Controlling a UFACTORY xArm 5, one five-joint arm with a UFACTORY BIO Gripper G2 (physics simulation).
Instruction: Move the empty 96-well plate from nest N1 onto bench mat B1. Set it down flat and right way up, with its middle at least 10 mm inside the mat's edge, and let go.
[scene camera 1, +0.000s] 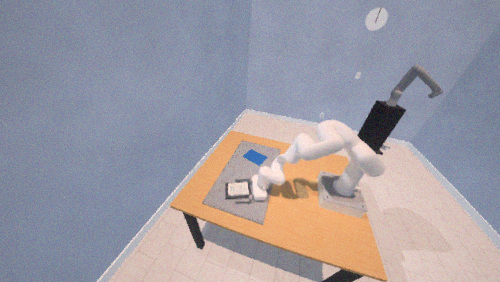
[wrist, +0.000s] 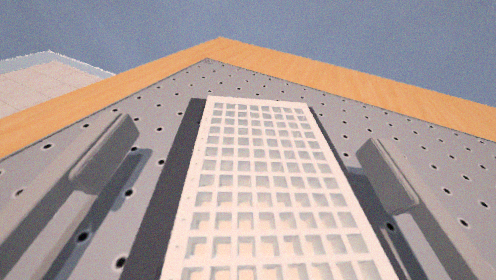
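Pixels of known places: hand, tool point: (scene camera 1: 238, 189) (wrist: 253, 162); arm's base, link origin: (scene camera 1: 342, 187).
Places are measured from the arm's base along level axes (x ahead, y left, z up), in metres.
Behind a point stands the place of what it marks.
Observation:
The white 96-well plate (scene camera 1: 238, 188) {x 0.669, y 0.077, z -0.049 m} (wrist: 265, 185) {x 0.659, y 0.075, z -0.054 m} sits flat and right way up in the dark nest N1 (scene camera 1: 228, 197) {x 0.718, y 0.145, z -0.060 m} (wrist: 161, 200) {x 0.639, y 0.125, z -0.060 m}, its wells facing up. My gripper (scene camera 1: 244, 191) {x 0.669, y 0.084, z -0.049 m} (wrist: 246, 164) {x 0.669, y 0.084, z -0.049 m} is open, with one finger on each side of the plate. In the wrist view a gap shows between each finger and the plate, and the fingers cast shadows on the board. The blue bench mat B1 (scene camera 1: 255, 157) {x 0.590, y -0.264, z -0.070 m} lies flat, farther back in the scene view; it does not show in the wrist view.
A grey perforated board (scene camera 1: 222, 172) {x 0.811, y -0.055, z -0.072 m} (wrist: 430, 160) {x 0.737, y -0.070, z -0.072 m} lies under the nest and the mat, on the wooden table (scene camera 1: 310, 235) {x 0.241, y 0.285, z -0.085 m} (wrist: 320, 67) {x 0.969, y 0.001, z -0.085 m}. The arm's base (scene camera 1: 327, 197) {x 0.129, y 0.092, z 0.002 m} stands at the right of the table. Behind it is a black stand (scene camera 1: 381, 125) with a grey jointed arm (scene camera 1: 407, 77).

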